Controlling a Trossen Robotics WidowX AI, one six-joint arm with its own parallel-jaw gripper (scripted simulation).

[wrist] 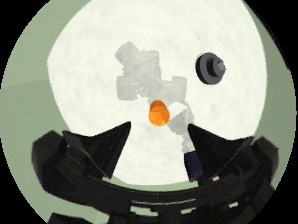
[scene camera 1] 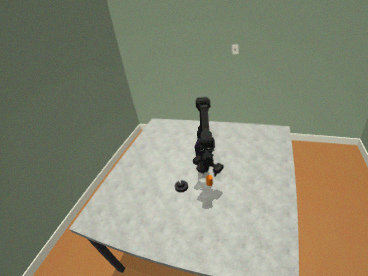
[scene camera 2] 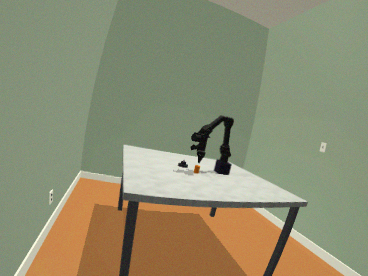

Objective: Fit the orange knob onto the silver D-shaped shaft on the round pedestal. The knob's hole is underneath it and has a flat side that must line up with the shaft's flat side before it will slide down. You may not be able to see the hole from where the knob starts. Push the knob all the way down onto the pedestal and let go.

Labels:
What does the gripper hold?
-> Nothing.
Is the gripper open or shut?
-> Open.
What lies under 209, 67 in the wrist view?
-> A dark round pedestal.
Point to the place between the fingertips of the gripper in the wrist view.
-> At 160, 125

